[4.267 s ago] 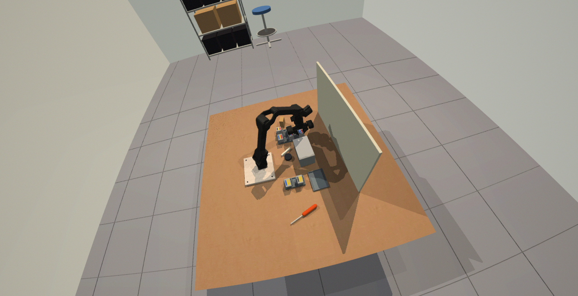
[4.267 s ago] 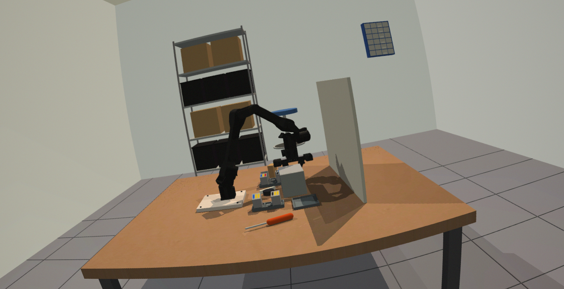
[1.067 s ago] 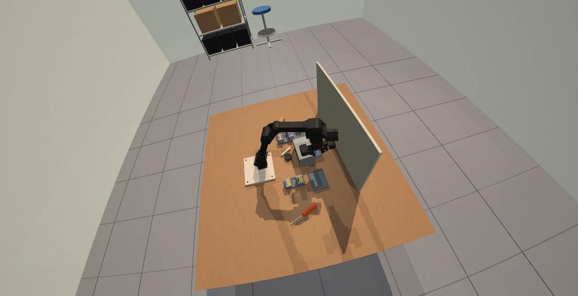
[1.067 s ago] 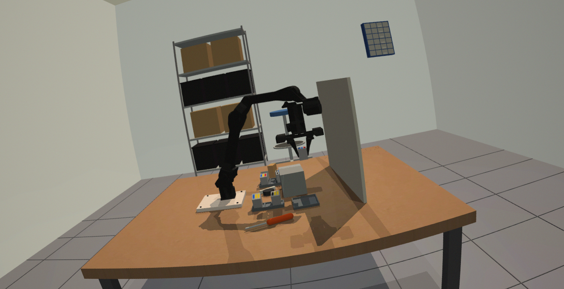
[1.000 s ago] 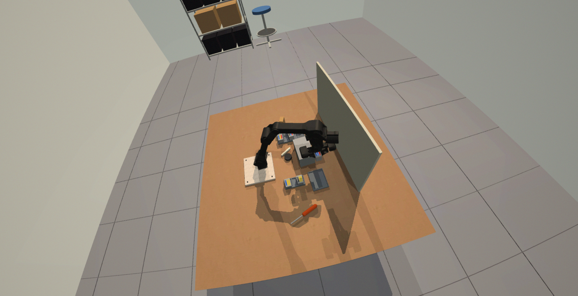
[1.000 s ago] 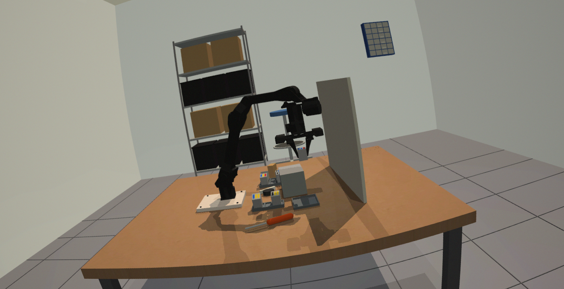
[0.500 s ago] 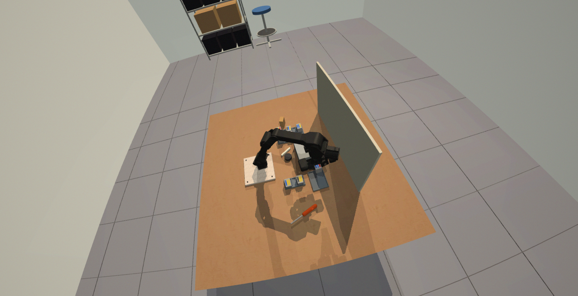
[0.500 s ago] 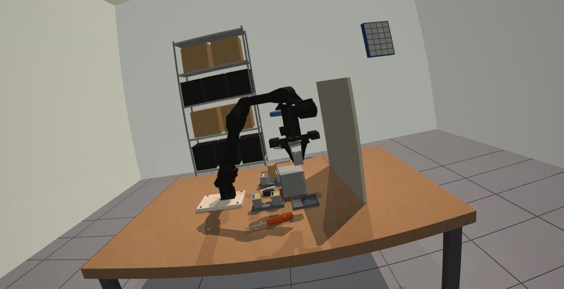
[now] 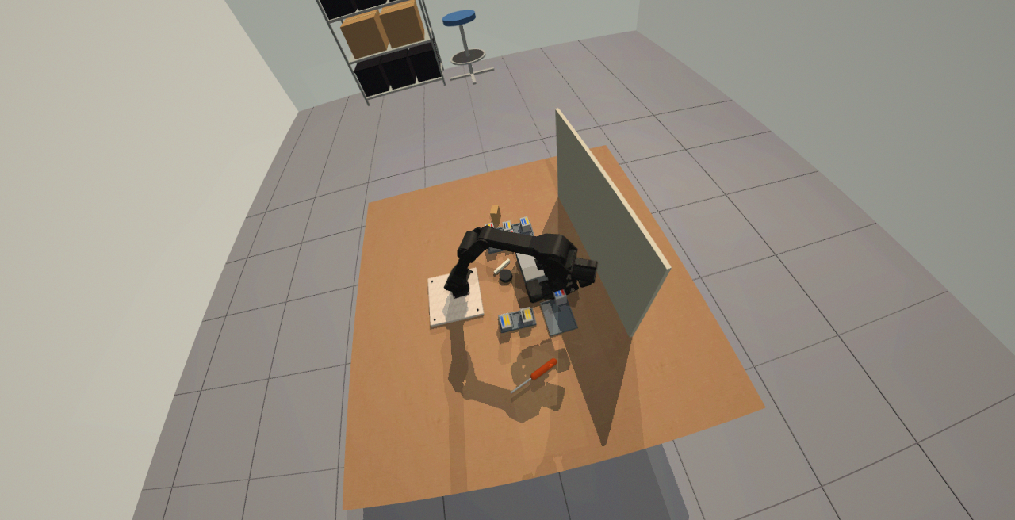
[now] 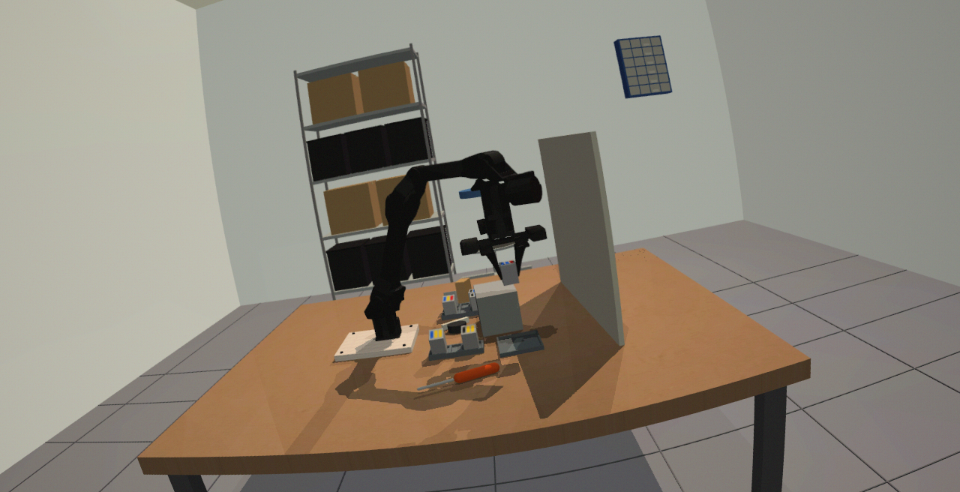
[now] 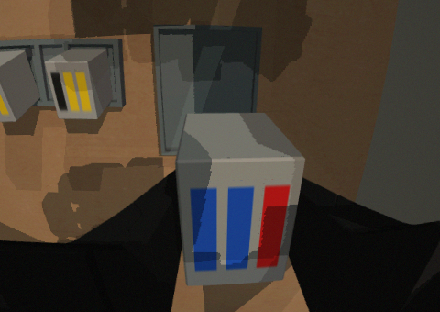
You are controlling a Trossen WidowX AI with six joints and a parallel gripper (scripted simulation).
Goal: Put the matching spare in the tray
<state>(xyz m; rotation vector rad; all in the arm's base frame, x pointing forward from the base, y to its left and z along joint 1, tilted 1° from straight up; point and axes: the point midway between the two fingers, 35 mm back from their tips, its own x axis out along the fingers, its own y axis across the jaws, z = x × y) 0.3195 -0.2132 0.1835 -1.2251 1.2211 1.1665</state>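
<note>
Now: gripper tip 16 cm above the grey tray. Round my gripper tip: grey panel: 20 cm ahead, 20 cm to the left, 6 cm above; then grey mounted unit: 3 cm behind, 21 cm to the left, 11 cm below; then grey spare: 2 cm above.
</note>
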